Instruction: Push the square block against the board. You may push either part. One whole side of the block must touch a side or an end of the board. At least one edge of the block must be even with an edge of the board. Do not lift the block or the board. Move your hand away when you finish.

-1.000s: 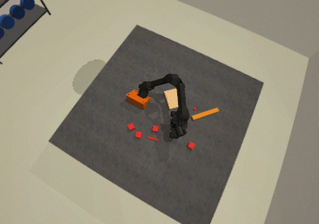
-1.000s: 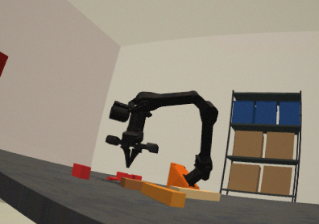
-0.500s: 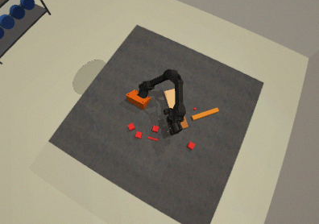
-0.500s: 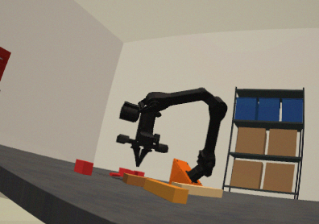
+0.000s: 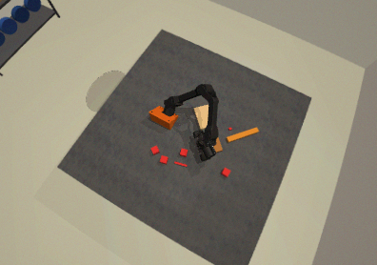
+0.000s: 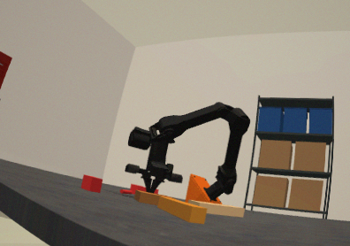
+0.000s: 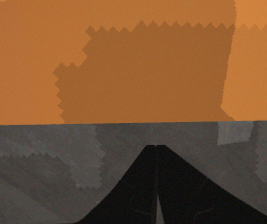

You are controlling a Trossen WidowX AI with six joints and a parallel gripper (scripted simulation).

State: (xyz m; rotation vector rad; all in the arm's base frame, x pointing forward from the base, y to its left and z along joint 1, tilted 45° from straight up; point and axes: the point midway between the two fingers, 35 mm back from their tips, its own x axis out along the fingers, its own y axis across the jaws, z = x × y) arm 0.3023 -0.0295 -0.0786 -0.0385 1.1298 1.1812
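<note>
My gripper tip is now 5 cm short of the square block, 6 cm to the right of it and 1 cm below it. Round my gripper tip: thin red strip (6 cm behind, 15 cm to the right); then orange board (19 cm ahead, 23 cm to the left, 1 cm above).
</note>
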